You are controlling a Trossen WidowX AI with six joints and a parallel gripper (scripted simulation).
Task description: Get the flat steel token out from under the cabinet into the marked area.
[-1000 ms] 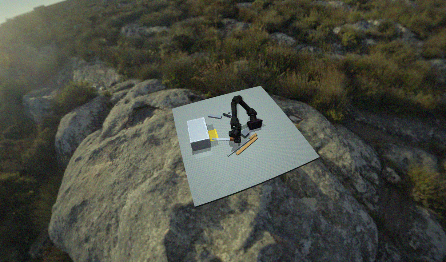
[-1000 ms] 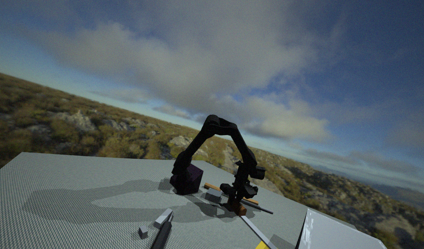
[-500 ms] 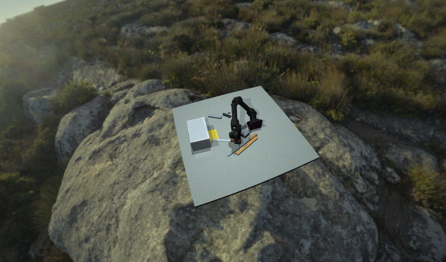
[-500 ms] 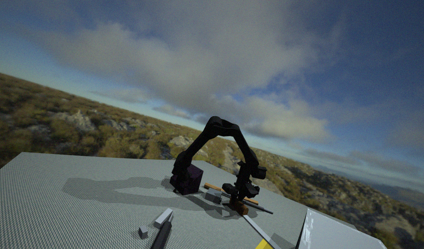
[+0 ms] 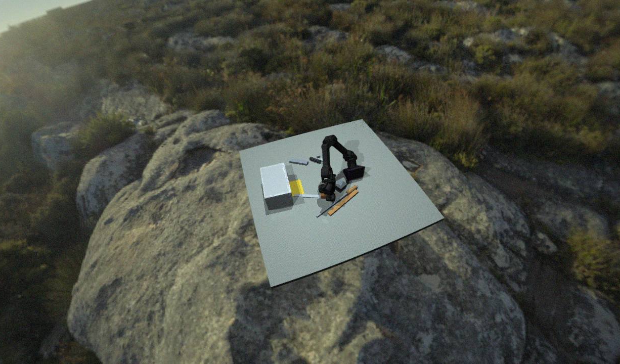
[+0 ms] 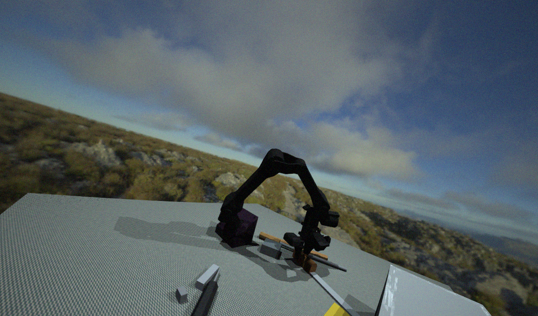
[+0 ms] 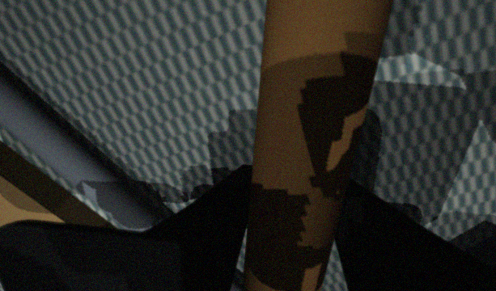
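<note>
The wooden stick is 80 mm to the left of my gripper tip and 60 mm behind it. From my gripper tip the other things lie so: grey bar: 350 mm to the right, 110 mm behind; grey block: 110 mm behind, 60 mm to the right, 10 mm above; small grey cube: 430 mm to the right, 90 mm behind.
</note>
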